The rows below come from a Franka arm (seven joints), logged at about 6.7 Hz.
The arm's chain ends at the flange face. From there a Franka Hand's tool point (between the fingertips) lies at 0.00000 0.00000 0.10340 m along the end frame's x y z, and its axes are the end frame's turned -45 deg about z.
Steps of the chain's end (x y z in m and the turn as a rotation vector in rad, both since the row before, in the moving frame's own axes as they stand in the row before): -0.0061 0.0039 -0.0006 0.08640 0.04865 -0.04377; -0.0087 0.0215 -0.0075 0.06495 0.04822 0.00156; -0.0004 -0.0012 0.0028 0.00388 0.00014 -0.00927; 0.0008 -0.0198 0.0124 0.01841 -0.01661 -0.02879; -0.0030 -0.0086 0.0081 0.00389 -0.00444 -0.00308
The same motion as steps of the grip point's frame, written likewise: 0.0027 -0.0045 -0.0011 0.02669 0.09549 -0.04377; -0.0131 0.0078 -0.0078 0.01183 0.08002 0.00156; 0.0009 -0.0014 0.0028 0.00264 0.00284 -0.00927; 0.0147 -0.0160 0.0124 0.02476 0.00127 -0.02879; 0.0039 -0.0088 0.0081 0.00589 -0.00039 -0.00308
